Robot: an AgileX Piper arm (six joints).
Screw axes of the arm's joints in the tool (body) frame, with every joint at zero. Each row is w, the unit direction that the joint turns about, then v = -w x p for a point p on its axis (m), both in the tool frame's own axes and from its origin. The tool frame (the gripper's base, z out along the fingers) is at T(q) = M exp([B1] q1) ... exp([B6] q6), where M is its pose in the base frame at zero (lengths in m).
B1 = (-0.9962, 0, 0.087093, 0, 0.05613, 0)
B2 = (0, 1, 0, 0.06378, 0, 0.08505)
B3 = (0, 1, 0, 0.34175, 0, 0.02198)
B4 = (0, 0, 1, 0, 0, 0)
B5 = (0, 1, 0, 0.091, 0, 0)
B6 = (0, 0, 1, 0, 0, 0)
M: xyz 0.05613 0 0.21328 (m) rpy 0 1.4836 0 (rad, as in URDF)
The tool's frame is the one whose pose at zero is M.
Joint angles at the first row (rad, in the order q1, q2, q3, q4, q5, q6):
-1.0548, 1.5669, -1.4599, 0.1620, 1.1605, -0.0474
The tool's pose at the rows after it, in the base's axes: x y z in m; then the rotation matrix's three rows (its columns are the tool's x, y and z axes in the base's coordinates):
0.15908 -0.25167 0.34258; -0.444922 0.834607 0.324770; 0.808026 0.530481 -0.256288; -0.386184 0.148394 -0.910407
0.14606 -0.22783 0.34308; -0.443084 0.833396 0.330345; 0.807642 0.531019 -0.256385; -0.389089 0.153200 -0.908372
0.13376 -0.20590 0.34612; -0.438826 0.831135 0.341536; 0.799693 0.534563 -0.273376; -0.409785 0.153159 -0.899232
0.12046 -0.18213 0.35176; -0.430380 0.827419 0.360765; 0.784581 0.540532 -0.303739; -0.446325 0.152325 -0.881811
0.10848 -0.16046 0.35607; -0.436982 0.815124 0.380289; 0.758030 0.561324 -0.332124; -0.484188 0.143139 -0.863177
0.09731 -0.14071 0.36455; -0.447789 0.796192 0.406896; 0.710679 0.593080 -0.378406; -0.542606 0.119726 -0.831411
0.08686 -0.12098 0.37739; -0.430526 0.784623 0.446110; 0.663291 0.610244 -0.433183; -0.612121 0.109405 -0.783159
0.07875 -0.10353 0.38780; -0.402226 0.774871 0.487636; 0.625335 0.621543 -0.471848; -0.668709 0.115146 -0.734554
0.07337 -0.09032 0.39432; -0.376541 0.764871 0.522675; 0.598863 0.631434 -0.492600; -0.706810 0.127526 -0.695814
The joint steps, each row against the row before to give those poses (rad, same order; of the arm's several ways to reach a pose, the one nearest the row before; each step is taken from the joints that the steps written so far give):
0.0000, -0.0919, 0.0895, 0.0090, 0.0000, -0.0096
0.0000, -0.0961, 0.0939, 0.0054, -0.0010, -0.0009
0.0000, -0.0938, 0.0741, 0.0017, -0.0027, -0.0014
0.0000, -0.1052, 0.0649, 0.0019, 0.0000, -0.0009
0.0000, -0.0964, 0.0529, 0.0030, 0.0041, -0.0196
0.0000, -0.0922, 0.0282, 0.0003, 0.0009, -0.0332
0.0000, -0.0894, 0.0051, 0.0078, 0.0012, -0.0115
0.0000, -0.0734, 0.0000, 0.0188, 0.0007, -0.0017
0.0000, -0.0523, 0.0009, 0.0226, 0.0000, -0.0001

